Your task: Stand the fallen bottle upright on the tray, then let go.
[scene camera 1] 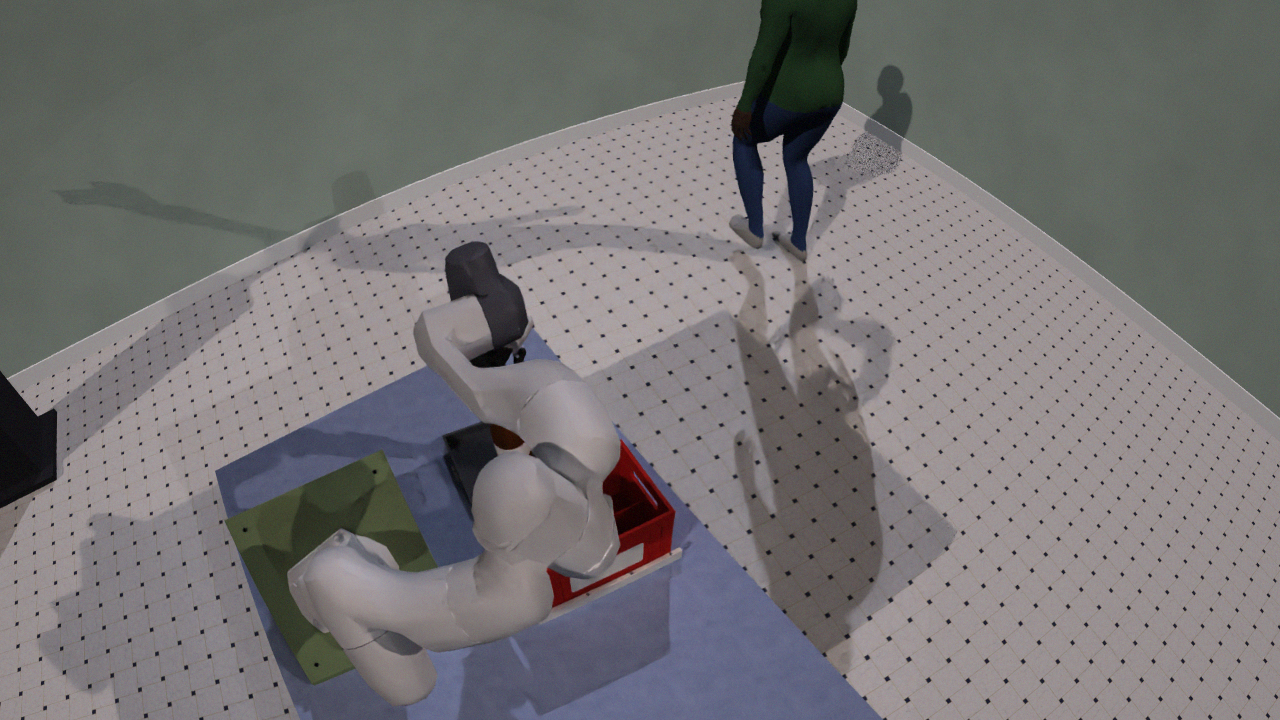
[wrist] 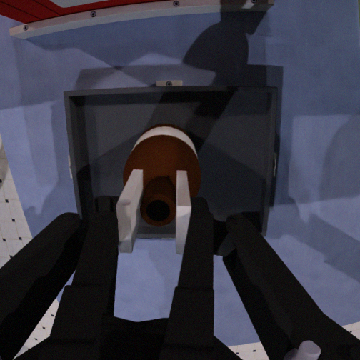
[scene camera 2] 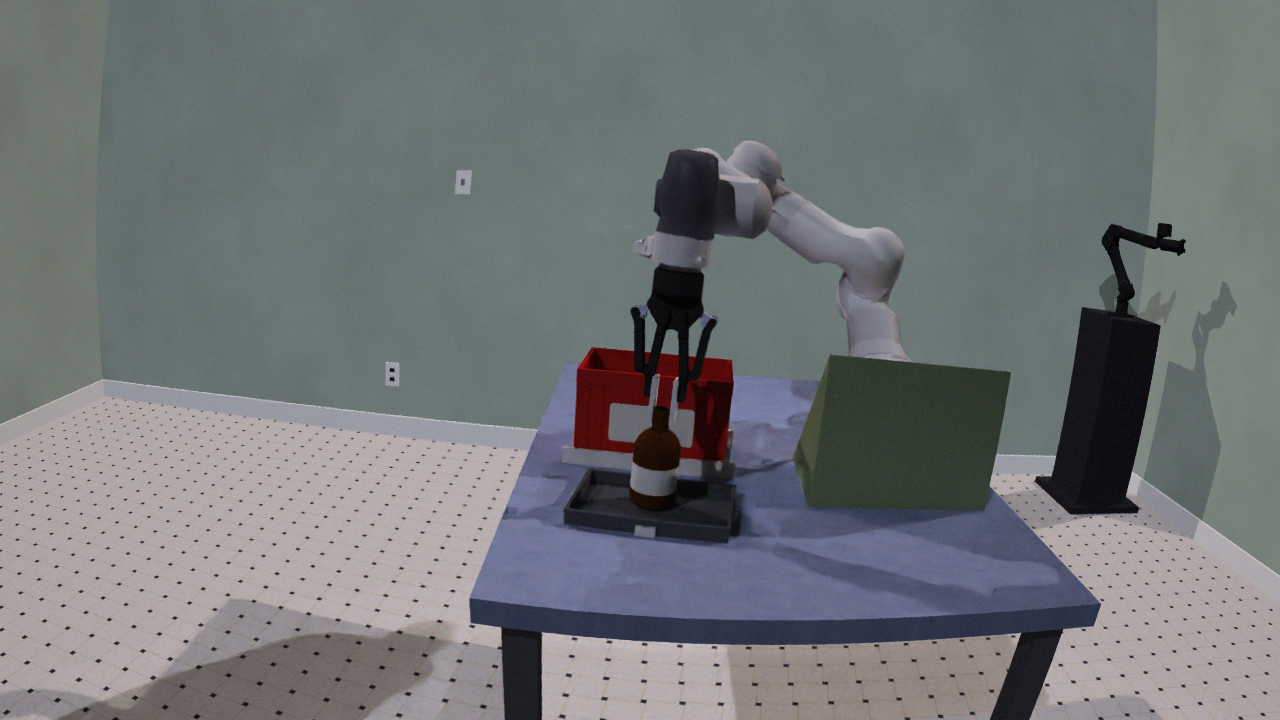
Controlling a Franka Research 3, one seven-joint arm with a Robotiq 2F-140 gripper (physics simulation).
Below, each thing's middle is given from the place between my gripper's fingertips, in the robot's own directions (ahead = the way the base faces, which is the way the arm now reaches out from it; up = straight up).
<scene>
The brown bottle (scene camera 2: 656,457) is 60 mm below my hand. The rest, counted from my hand: pale strip (scene camera 2: 581,456) 10 mm ahead, 170 mm to the right, 130 mm below.
</scene>
